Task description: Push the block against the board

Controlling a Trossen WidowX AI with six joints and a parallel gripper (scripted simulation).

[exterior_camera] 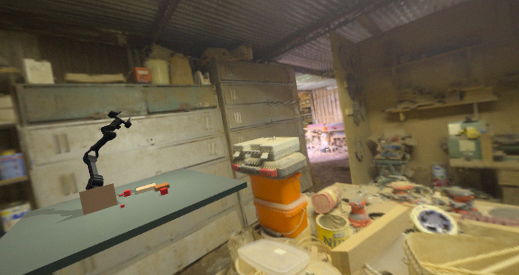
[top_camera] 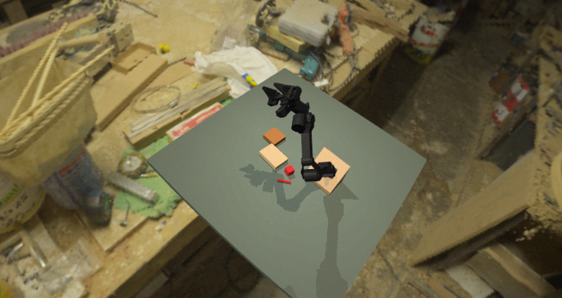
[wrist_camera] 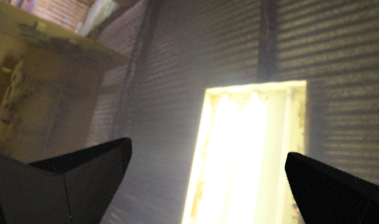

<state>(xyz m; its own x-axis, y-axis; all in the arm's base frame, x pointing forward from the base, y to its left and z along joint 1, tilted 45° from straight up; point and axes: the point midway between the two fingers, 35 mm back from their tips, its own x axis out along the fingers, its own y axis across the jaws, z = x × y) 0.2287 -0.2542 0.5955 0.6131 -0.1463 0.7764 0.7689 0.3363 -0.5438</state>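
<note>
Now: the light tan board 67 cm below my gripper tip, 18 cm to the right of it and 1 cm ahead of it. The rest, counted from my gripper tip: square block: 67 cm below, 30 cm to the right, 10 cm ahead; red stick: 68 cm below, 14 cm behind, 8 cm to the right.
</note>
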